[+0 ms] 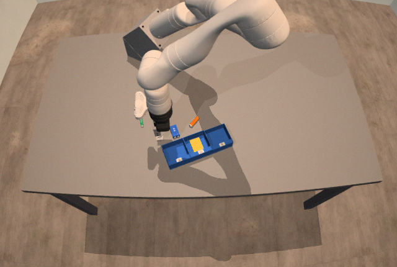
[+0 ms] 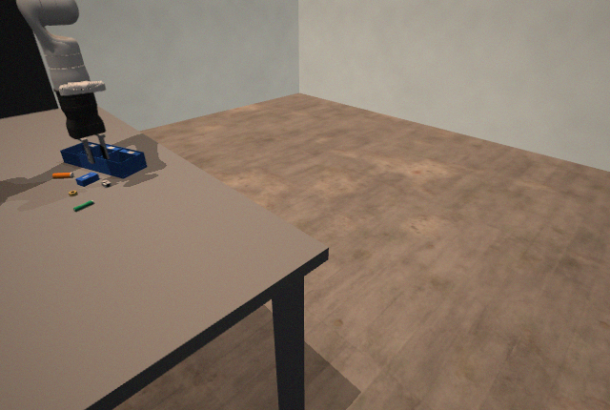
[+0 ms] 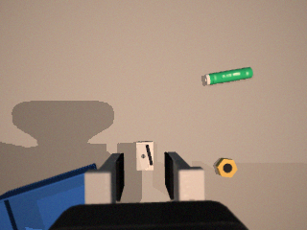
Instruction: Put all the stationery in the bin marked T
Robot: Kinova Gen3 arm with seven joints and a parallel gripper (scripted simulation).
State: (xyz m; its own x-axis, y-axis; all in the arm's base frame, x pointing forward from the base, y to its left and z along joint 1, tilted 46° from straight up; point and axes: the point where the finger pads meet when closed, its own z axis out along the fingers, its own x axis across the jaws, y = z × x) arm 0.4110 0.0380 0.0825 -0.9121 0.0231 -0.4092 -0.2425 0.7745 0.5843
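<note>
My gripper is now 80 mm above the grey pencil sharpener. Also, from my hand: blue 9V battery: 30 mm behind, 60 mm to the left, 80 mm below; then green marker: 60 mm behind, 90 mm to the right, 90 mm below; then yellow ring: 80 mm behind, 10 mm to the right, 90 mm below.
</note>
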